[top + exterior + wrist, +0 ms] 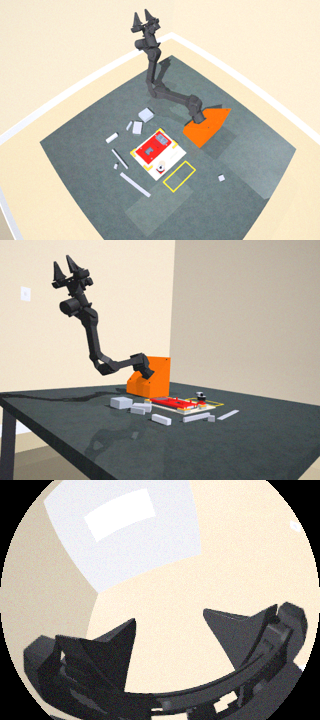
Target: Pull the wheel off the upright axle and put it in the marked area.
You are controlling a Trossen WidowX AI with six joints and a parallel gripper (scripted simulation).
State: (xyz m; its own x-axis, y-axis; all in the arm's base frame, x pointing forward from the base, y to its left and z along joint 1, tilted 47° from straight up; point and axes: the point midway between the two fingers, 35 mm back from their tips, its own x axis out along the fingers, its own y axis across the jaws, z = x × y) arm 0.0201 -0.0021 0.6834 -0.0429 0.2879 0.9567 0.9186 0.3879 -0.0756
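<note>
Now: gripper tip 280 mm short of the grey wheel, 590 mm to the right of it and 570 mm above it. Round my gripper tip: dark axle (280 mm ahead, 590 mm to the left, 580 mm below).
</note>
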